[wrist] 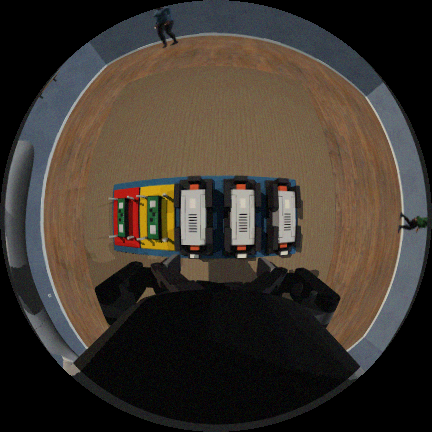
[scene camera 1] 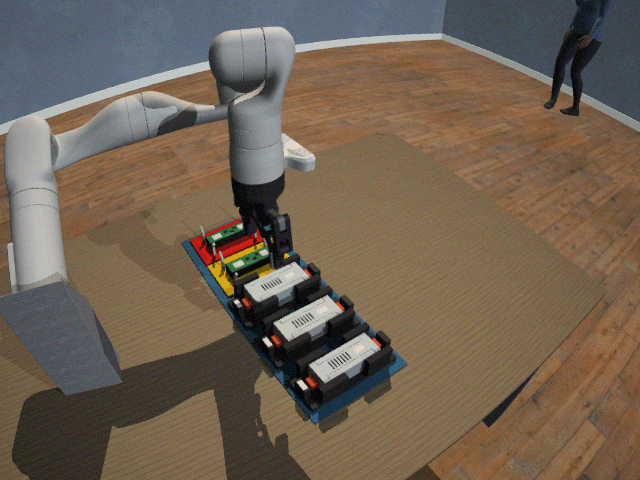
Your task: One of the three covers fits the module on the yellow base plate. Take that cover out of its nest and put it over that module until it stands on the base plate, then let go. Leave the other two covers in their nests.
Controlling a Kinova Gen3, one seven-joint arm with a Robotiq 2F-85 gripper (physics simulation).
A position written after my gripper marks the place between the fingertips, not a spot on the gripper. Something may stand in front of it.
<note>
In view: my gripper (scene camera 1: 263,249), a light grey cover (scene camera 1: 281,282), a yellow base plate (scene camera 1: 220,274) and a red base plate (scene camera 1: 206,254).
The light grey cover also shows in the wrist view (wrist: 192,201). My gripper is seen too in the wrist view (wrist: 218,265). The yellow base plate shows as well in the wrist view (wrist: 167,210).
</note>
